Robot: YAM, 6 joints.
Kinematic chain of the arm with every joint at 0, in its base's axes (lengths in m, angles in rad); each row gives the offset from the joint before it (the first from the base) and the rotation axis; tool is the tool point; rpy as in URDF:
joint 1: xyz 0 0 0.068 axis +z
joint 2: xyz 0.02 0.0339 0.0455 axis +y
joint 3: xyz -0.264 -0.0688 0 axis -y
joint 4: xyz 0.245 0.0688 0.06 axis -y
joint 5: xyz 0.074 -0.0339 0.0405 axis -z
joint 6: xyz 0.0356 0 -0.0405 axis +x
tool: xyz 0 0 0 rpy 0 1.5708 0
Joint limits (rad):
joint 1: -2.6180..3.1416
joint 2: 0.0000..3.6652
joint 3: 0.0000..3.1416
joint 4: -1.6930..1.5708
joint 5: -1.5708..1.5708
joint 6: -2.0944..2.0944
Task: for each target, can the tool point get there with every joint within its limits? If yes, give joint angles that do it. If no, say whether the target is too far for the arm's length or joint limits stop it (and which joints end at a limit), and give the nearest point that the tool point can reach.
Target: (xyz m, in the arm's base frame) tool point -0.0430 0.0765 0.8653
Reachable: no: too far | nearest point -0.0373 0.0664 0.7368 | short by 0.129 m
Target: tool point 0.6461 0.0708 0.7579
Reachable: no: too far | nearest point 0.4548 0.0498 0.5610 | short by 0.275 m
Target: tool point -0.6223 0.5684 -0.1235
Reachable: no: too far | nearest point -0.4588 0.4191 -0.0597 | short by 0.230 m
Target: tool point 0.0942 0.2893 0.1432
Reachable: yes | joints 1.3672 1.7929 0.5743 0.9998 1.2445 0.6058
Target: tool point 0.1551 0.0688 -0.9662
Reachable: no: too far | nearest point 0.1998 0.0886 -0.3791 | short by 0.589 m
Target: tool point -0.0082 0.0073 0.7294
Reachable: yes | joints 0.1885 1.3745 2.5530 0.5160 -0.2467 0.9559
